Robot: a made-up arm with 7 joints. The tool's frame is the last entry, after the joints. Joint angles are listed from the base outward.
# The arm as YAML. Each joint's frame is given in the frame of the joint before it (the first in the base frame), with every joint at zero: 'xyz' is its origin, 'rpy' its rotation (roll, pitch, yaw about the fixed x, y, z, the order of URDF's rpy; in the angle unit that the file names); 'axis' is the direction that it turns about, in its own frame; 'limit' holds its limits. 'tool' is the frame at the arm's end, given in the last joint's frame.
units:
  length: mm
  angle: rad
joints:
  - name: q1
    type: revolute
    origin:
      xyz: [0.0, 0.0, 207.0]
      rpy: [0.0, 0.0, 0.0]
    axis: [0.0, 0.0, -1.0]
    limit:
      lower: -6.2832
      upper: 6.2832
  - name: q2
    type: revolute
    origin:
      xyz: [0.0, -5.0, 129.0]
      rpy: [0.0, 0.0, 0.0]
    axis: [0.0, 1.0, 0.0]
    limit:
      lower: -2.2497
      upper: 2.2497
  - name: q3
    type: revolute
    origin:
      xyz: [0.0, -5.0, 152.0]
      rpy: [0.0, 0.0, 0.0]
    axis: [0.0, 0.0, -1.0]
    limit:
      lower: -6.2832
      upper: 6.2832
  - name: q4
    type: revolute
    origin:
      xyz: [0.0, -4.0, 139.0]
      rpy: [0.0, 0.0, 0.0]
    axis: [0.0, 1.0, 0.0]
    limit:
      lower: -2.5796
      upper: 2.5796
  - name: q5
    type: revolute
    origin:
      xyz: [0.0, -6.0, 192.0]
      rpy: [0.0, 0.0, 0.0]
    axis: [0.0, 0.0, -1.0]
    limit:
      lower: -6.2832
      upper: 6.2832
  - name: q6
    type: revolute
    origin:
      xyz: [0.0, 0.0, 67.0]
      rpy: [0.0, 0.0, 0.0]
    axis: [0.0, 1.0, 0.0]
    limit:
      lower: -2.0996
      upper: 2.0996
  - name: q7
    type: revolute
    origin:
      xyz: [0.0, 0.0, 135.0]
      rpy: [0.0, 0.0, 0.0]
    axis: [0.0, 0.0, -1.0]
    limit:
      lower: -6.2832
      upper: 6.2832
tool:
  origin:
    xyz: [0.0, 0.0, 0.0]
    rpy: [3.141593, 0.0, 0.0]
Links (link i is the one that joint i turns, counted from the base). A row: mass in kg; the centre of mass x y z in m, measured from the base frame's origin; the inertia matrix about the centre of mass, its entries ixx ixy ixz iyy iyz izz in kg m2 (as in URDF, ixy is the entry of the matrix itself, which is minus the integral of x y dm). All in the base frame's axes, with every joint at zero. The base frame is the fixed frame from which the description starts. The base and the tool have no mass.
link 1: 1.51; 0.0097 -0.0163 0.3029; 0.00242 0 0 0.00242 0.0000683 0.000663
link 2: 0.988; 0.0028 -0.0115 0.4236; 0.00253 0 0 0.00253 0.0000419 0.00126
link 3: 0.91; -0.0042 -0.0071 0.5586; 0.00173 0 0 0.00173 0.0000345 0.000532
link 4: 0.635; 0.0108 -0.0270 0.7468; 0.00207 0 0 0.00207 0.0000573 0.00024
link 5: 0.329; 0.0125 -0.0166 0.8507; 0.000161 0 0 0.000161 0 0.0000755
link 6: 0.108; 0.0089 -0.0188 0.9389; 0.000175 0 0 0.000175 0 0.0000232
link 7: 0.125; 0.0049 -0.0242 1.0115; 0.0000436 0 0 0.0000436 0 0.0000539
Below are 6 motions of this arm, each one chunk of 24 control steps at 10 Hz.
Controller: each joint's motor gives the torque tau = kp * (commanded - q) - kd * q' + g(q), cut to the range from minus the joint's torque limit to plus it. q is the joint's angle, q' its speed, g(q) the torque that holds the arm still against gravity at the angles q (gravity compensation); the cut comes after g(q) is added. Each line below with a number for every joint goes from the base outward.
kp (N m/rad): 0.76 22 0.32 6.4 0.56 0.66 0.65
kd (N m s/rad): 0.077 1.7 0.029 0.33 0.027 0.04 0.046
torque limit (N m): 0.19 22 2.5 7.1 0.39 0.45 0.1
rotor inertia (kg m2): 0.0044 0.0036 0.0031 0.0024 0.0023 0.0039 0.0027
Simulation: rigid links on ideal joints. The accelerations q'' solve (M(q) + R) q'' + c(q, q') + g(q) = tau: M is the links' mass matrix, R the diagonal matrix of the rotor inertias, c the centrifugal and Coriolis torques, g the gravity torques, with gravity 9.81 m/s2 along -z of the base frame. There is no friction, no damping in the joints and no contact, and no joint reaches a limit. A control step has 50 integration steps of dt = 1/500 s. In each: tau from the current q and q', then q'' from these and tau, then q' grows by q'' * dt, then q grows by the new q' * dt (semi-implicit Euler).
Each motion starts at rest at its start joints. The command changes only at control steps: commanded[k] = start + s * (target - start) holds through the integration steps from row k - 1 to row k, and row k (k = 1, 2, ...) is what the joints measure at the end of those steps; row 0 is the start. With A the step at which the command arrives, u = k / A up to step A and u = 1 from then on. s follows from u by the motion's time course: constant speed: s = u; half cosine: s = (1 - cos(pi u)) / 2; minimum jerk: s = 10 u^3 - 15 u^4 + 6 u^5; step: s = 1 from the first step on.
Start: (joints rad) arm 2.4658 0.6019 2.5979 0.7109 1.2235 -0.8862 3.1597
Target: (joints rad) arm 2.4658 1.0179 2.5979 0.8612 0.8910 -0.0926 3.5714
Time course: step
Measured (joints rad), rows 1 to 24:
1: 2.5114 0.8025 2.7636 0.9677 0.9944 -0.5750 3.3331
2: 2.5956 0.9733 2.8667 0.9476 0.9030 0.0300 3.5825
3: 2.6407 1.0464 2.9546 0.8049 0.8995 0.2567 3.6229
4: 2.6331 1.0804 3.0077 0.7548 0.9459 0.0542 3.5813
5: 2.5783 1.0799 2.9575 0.7706 0.9269 -0.1959 3.5624
6: 2.4867 1.0519 2.8049 0.8218 0.8819 -0.2567 3.5652
7: 2.3906 1.0151 2.6501 0.8763 0.8739 -0.1552 3.5700
8: 2.3331 0.9954 2.5774 0.9022 0.8880 -0.0402 3.5725
9: 2.3241 0.9983 2.5881 0.8912 0.8922 -0.0097 3.5733
10: 2.3414 1.0110 2.6418 0.8646 0.8908 -0.0521 3.5723
11: 2.3608 1.0223 2.6945 0.8460 0.8916 -0.1051 3.5710
12: 2.3716 1.0273 2.7196 0.8419 0.8921 -0.1255 3.5705
13: 2.3749 1.0258 2.7161 0.8479 0.8917 -0.1132 3.5708
14: 2.3770 1.0207 2.6986 0.8573 0.8916 -0.0912 3.5713
15: 2.3841 1.0159 2.6813 0.8646 0.8917 -0.0780 3.5717
16: 2.3984 1.0138 2.6695 0.8666 0.8915 -0.0773 3.5718
17: 2.4180 1.0145 2.6612 0.8644 0.8915 -0.0836 3.5717
18: 2.4387 1.0166 2.6507 0.8611 0.8915 -0.0903 3.5715
19: 2.4575 1.0183 2.6339 0.8591 0.8914 -0.0941 3.5714
20: 2.4730 1.0190 2.6108 0.8592 0.8912 -0.0949 3.5714
21: 2.4860 1.0187 2.5847 0.8607 0.8908 -0.0945 3.5714
22: 2.4977 1.0181 2.5598 0.8623 0.8905 -0.0941 3.5714
23: 2.5088 1.0179 2.5394 0.8630 0.8903 -0.0944 3.5714
24: 2.5190 1.0181 2.5247 0.8629 0.8902 -0.0954 3.5714

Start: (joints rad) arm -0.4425 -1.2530 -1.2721 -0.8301 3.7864 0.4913 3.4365
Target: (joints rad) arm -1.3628 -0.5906 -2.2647 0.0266 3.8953 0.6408 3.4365
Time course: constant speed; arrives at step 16
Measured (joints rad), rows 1 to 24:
1: -0.4572 -1.2344 -1.2265 -0.7959 3.7798 0.5120 3.4373
2: -0.4856 -1.1968 -1.1427 -0.7347 3.7968 0.5375 3.4373
3: -0.5142 -1.1549 -1.0731 -0.6753 3.8315 0.5486 3.4369
4: -0.5369 -1.1144 -1.0540 -0.6209 3.8527 0.5527 3.4368
5: -0.5546 -1.0745 -1.0986 -0.5668 3.8558 0.5579 3.4368
6: -0.5729 -1.0328 -1.2041 -0.5104 3.8554 0.5637 3.4367
7: -0.5990 -0.9879 -1.3608 -0.4512 3.8583 0.5650 3.4364
8: -0.6388 -0.9400 -1.5573 -0.3923 3.8598 0.5599 3.4361
9: -0.6965 -0.8901 -1.7780 -0.3376 3.8537 0.5522 3.4359
10: -0.7738 -0.8399 -1.9961 -0.2892 3.8396 0.5496 3.4359
11: -0.8687 -0.7919 -2.1735 -0.2448 3.8249 0.5581 3.4361
12: -0.9767 -0.7487 -2.2756 -0.1981 3.8204 0.5769 3.4364
13: -1.0936 -0.7116 -2.2905 -0.1447 3.8340 0.5986 3.4365
14: -1.2171 -0.6804 -2.2398 -0.0860 3.8657 0.6174 3.4364
15: -1.3438 -0.6517 -2.1739 -0.0267 3.9056 0.6336 3.4362
16: -1.4680 -0.6198 -2.1506 0.0287 3.9365 0.6490 3.4364
17: -1.5564 -0.5990 -2.1818 0.0219 3.9315 0.6462 3.4361
18: -1.6285 -0.5867 -2.2331 0.0054 3.8886 0.6507 3.4371
19: -1.6932 -0.5804 -2.2795 0.0016 3.8607 0.6603 3.4377
20: -1.7451 -0.5803 -2.3043 0.0038 3.8657 0.6636 3.4375
21: -1.7808 -0.5843 -2.3021 0.0088 3.8839 0.6605 3.4372
22: -1.7987 -0.5896 -2.2820 0.0138 3.8978 0.6562 3.4370
23: -1.7981 -0.5935 -2.2599 0.0167 3.9038 0.6546 3.4368
24: -1.7791 -0.5948 -2.2469 0.0168 3.9040 0.6557 3.4369

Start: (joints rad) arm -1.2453 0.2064 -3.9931 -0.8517 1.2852 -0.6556 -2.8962
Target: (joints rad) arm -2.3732 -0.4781 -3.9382 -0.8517 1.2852 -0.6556 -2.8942
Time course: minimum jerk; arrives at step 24
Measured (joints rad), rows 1 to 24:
1: -1.2455 0.2062 -3.9925 -0.8518 1.2851 -0.6556 -2.8962
2: -1.2468 0.2045 -3.9885 -0.8527 1.2844 -0.6554 -2.8962
3: -1.2514 0.1996 -3.9766 -0.8544 1.2827 -0.6557 -2.8963
4: -1.2610 0.1897 -3.9539 -0.8564 1.2808 -0.6570 -2.8963
5: -1.2768 0.1735 -3.9206 -0.8582 1.2796 -0.6596 -2.8964
6: -1.2997 0.1504 -3.8792 -0.8595 1.2796 -0.6630 -2.8964
7: -1.3305 0.1203 -3.8337 -0.8600 1.2804 -0.6664 -2.8964
8: -1.3711 0.0835 -3.7886 -0.8599 1.2818 -0.6694 -2.8963
9: -1.4242 0.0407 -3.7488 -0.8593 1.2838 -0.6717 -2.8961
10: -1.4919 -0.0069 -3.7204 -0.8587 1.2859 -0.6730 -2.8959
11: -1.5744 -0.0579 -3.7113 -0.8585 1.2875 -0.6726 -2.8957
12: -1.6685 -0.1107 -3.7293 -0.8593 1.2873 -0.6700 -2.8954
13: -1.7683 -0.1639 -3.7791 -0.8613 1.2844 -0.6644 -2.8952
14: -1.8661 -0.2163 -3.8598 -0.8639 1.2792 -0.6560 -2.8951
15: -1.9558 -0.2676 -3.9638 -0.8656 1.2736 -0.6459 -2.8949
16: -2.0353 -0.3175 -4.0792 -0.8648 1.2708 -0.6357 -2.8947
17: -2.1080 -0.3645 -4.1939 -0.8617 1.2726 -0.6270 -2.8943
18: -2.1790 -0.4061 -4.2987 -0.8586 1.2768 -0.6204 -2.8939
19: -2.2514 -0.4402 -4.3868 -0.8569 1.2793 -0.6163 -2.8936
20: -2.3249 -0.4658 -4.4528 -0.8561 1.2785 -0.6146 -2.8935
21: -2.3982 -0.4830 -4.4924 -0.8543 1.2770 -0.6148 -2.8935
22: -2.4690 -0.4930 -4.5031 -0.8507 1.2779 -0.6160 -2.8935
23: -2.5343 -0.4968 -4.4840 -0.8457 1.2813 -0.6177 -2.8934
24: -2.5895 -0.4965 -4.4359 -0.8402 1.2853 -0.6199 -2.8933

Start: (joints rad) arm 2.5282 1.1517 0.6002 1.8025 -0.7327 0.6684 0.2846
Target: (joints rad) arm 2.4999 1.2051 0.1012 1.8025 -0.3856 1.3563 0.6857
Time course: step
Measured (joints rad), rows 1 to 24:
1: 2.5301 1.1773 0.5946 1.7649 -0.5298 0.9600 0.4632
2: 2.5422 1.2004 0.5322 1.7764 -0.3133 1.3666 0.6982
3: 2.5648 1.2077 0.4275 1.8287 -0.2594 1.5522 0.7275
4: 2.5949 1.2099 0.3041 1.8428 -0.3166 1.5116 0.6901
5: 2.6236 1.2113 0.1779 1.8187 -0.3827 1.3778 0.6782
6: 2.6399 1.2108 0.0691 1.7921 -0.4167 1.2813 0.6845
7: 2.6366 1.2073 -0.0069 1.7834 -0.4264 1.2719 0.6886
8: 2.6134 1.2039 -0.0480 1.7907 -0.4218 1.3216 0.6876
9: 2.5745 1.2032 -0.0602 1.8020 -0.4079 1.3743 0.6855
10: 2.5256 1.2044 -0.0505 1.8080 -0.3929 1.3939 0.6846
11: 2.4729 1.2058 -0.0265 1.8071 -0.3854 1.3810 0.6849
12: 2.4229 1.2062 0.0028 1.8031 -0.3859 1.3575 0.6856
13: 2.3809 1.2058 0.0282 1.7999 -0.3883 1.3431 0.6860
14: 2.3507 1.2051 0.0434 1.7991 -0.3882 1.3432 0.6860
15: 2.3343 1.2046 0.0457 1.8003 -0.3861 1.3513 0.6858
16: 2.3314 1.2046 0.0359 1.8019 -0.3849 1.3586 0.6856
17: 2.3402 1.2050 0.0178 1.8030 -0.3864 1.3609 0.6856
18: 2.3580 1.2053 -0.0035 1.8031 -0.3899 1.3591 0.6856
19: 2.3812 1.2055 -0.0225 1.8027 -0.3939 1.3565 0.6857
20: 2.4066 1.2054 -0.0343 1.8022 -0.3967 1.3557 0.6857
21: 2.4316 1.2051 -0.0355 1.8018 -0.3977 1.3566 0.6857
22: 2.4545 1.2050 -0.0247 1.8017 -0.3970 1.3579 0.6857
23: 2.4742 1.2050 -0.0023 1.8015 -0.3951 1.3582 0.6857
24: 2.4909 1.2051 0.0293 1.8014 -0.3922 1.3572 0.6857

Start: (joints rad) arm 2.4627 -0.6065 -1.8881 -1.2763 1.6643 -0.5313 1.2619
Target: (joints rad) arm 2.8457 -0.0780 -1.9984 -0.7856 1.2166 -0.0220 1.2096
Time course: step
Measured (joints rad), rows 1 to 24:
1: 2.4039 -0.2975 -1.2849 -1.0201 1.2024 -0.2541 1.2256
2: 2.2251 -0.1091 -0.6524 -0.8098 1.0290 -0.0655 1.2052
3: 2.5318 -0.0410 -0.7896 -0.6592 1.1824 -0.0009 1.2086
4: 3.0315 -0.0335 -1.2978 -0.6165 1.2349 0.0074 1.2155
5: 3.3882 -0.0738 -1.8190 -0.7339 1.2060 -0.0072 1.2142
6: 3.5412 -0.0883 -2.0288 -0.8304 1.2051 -0.0335 1.2081
7: 3.4705 -0.0807 -1.9822 -0.8186 1.2240 -0.0632 1.2086
8: 3.2310 -0.0865 -1.8220 -0.7795 1.2257 -0.0702 1.2115
9: 3.0080 -0.0921 -1.7005 -0.7655 1.2132 -0.0474 1.2115
10: 2.8994 -0.0880 -1.6907 -0.7871 1.2096 -0.0257 1.2101
11: 2.8583 -0.0815 -1.7616 -0.8092 1.2186 -0.0295 1.2097
12: 2.8392 -0.0760 -1.8663 -0.8112 1.2245 -0.0418 1.2099
13: 2.8225 -0.0727 -1.9785 -0.8000 1.2216 -0.0399 1.2099
14: 2.8026 -0.0717 -2.0846 -0.7895 1.2170 -0.0221 1.2094
15: 2.7799 -0.0714 -2.1742 -0.7854 1.2156 -0.0025 1.2088
16: 2.7576 -0.0706 -2.2407 -0.7853 1.2167 0.0076 1.2084
17: 2.7397 -0.0696 -2.2826 -0.7863 1.2178 0.0082 1.2082
18: 2.7295 -0.0690 -2.3007 -0.7869 1.2181 0.0049 1.2083
19: 2.7290 -0.0692 -2.2966 -0.7867 1.2178 0.0022 1.2083
20: 2.7376 -0.0701 -2.2721 -0.7863 1.2174 0.0004 1.2084
21: 2.7535 -0.0713 -2.2297 -0.7862 1.2172 -0.0024 1.2086
22: 2.7742 -0.0724 -2.1729 -0.7871 1.2171 -0.0074 1.2089
23: 2.7974 -0.0736 -2.1068 -0.7887 1.2174 -0.0146 1.2092
24: 2.8212 -0.0751 -2.0374 -0.7904 1.2176 -0.0224 1.2095

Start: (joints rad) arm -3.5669 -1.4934 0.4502 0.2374 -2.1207 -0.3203 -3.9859
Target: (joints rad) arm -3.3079 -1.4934 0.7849 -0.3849 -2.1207 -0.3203 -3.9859
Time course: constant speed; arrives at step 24
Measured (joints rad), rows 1 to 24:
1: -3.5695 -1.4896 0.4470 0.2200 -2.1232 -0.3241 -3.9862
2: -3.5728 -1.4874 0.4448 0.1951 -2.1242 -0.3253 -3.9864
3: -3.5754 -1.4880 0.4525 0.1678 -2.1239 -0.3234 -3.9864
4: -3.5768 -1.4902 0.4741 0.1389 -2.1229 -0.3215 -3.9863
5: -3.5770 -1.4929 0.5052 0.1098 -2.1212 -0.3214 -3.9860
6: -3.5760 -1.4952 0.5375 0.0814 -2.1195 -0.3228 -3.9857
7: -3.5738 -1.4966 0.5631 0.0545 -2.1184 -0.3243 -3.9855
8: -3.5699 -1.4968 0.5786 0.0290 -2.1184 -0.3249 -3.9855
9: -3.5640 -1.4959 0.5856 0.0045 -2.1194 -0.3246 -3.9856
10: -3.5561 -1.4944 0.5887 -0.0195 -2.1206 -0.3241 -3.9858
11: -3.5463 -1.4931 0.5928 -0.0439 -2.1216 -0.3239 -3.9860
12: -3.5349 -1.4923 0.6009 -0.0691 -2.1219 -0.3241 -3.9860
13: -3.5219 -1.4923 0.6134 -0.0952 -2.1217 -0.3243 -3.9860
14: -3.5075 -1.4928 0.6286 -0.1220 -2.1212 -0.3242 -3.9860
15: -3.4917 -1.4936 0.6444 -0.1491 -2.1206 -0.3238 -3.9859
16: -3.4743 -1.4943 0.6592 -0.1758 -2.1202 -0.3232 -3.9858
17: -3.4554 -1.4946 0.6728 -0.2021 -2.1202 -0.3226 -3.9858
18: -3.4353 -1.4945 0.6859 -0.2280 -2.1204 -0.3222 -3.9858
19: -3.4143 -1.4942 0.6995 -0.2537 -2.1207 -0.3219 -3.9859
20: -3.3927 -1.4938 0.7143 -0.2795 -2.1208 -0.3216 -3.9859
21: -3.3708 -1.4936 0.7304 -0.3055 -2.1208 -0.3211 -3.9859
22: -3.3488 -1.4936 0.7471 -0.3318 -2.1207 -0.3205 -3.9859
23: -3.3269 -1.4937 0.7639 -0.3582 -2.1206 -0.3198 -3.9859
24: -3.3052 -1.4938 0.7803 -0.3846 -2.1204 -0.3192 -3.9859

